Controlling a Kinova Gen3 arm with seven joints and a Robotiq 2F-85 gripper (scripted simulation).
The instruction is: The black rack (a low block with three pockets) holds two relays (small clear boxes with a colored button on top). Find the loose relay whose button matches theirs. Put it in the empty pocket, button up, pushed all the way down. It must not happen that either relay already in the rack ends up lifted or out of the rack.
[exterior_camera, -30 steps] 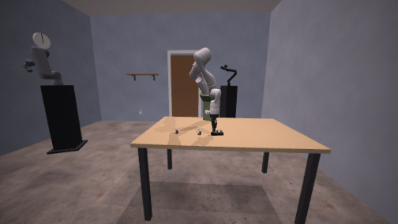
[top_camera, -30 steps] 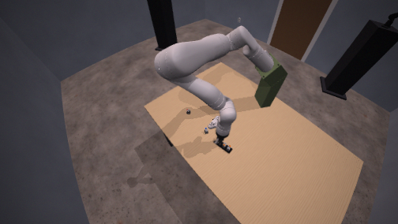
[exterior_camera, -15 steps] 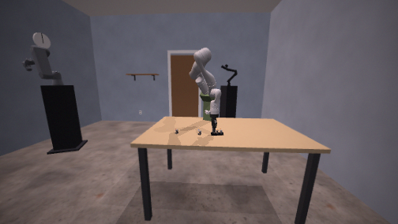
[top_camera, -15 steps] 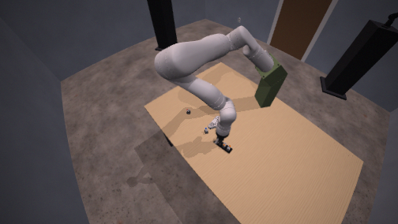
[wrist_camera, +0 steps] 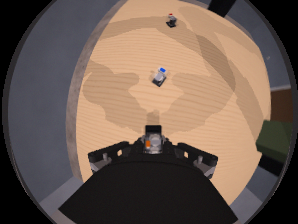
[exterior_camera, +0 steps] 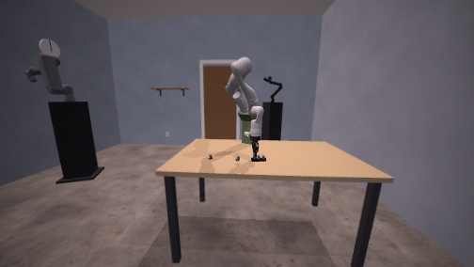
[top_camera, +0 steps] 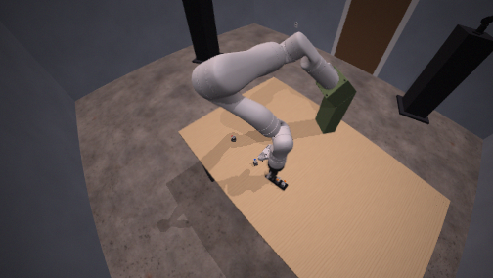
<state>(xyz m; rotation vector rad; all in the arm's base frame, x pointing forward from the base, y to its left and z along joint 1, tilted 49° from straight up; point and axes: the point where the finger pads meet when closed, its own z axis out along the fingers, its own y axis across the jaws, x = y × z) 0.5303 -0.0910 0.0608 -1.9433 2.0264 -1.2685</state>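
My hand is 10 mm short of the rack, 30 mm to the right of it and 40 mm above it.
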